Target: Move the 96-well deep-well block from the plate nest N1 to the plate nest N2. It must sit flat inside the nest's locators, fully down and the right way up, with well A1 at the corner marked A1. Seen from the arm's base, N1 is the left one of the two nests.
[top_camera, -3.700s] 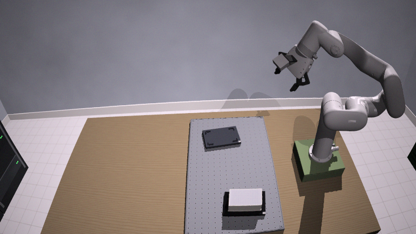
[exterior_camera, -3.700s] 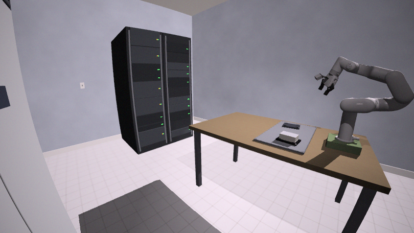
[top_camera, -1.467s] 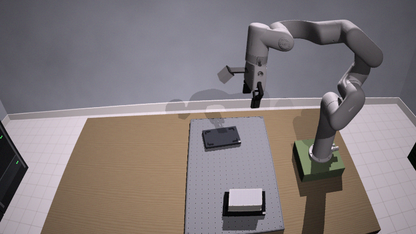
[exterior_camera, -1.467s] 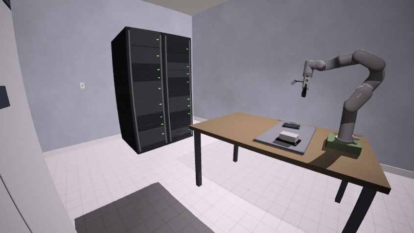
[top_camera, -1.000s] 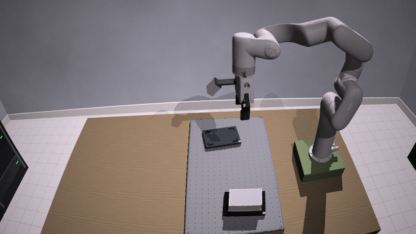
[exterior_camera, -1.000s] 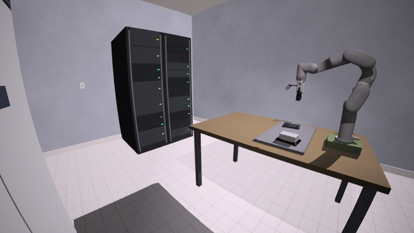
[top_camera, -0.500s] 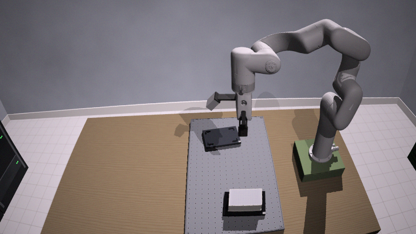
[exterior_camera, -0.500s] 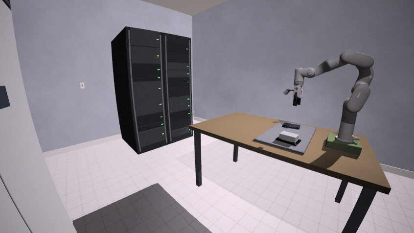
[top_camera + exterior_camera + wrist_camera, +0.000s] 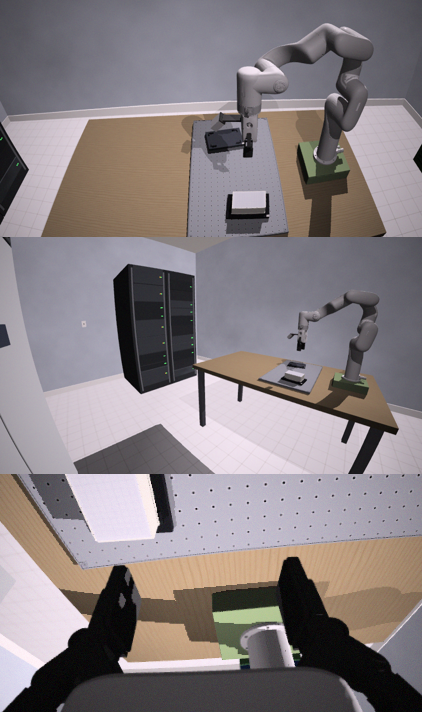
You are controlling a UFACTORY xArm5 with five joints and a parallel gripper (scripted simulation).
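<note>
Now: the white deep-well block 120 mm to the left of my hand and 190 mm below it.
</note>
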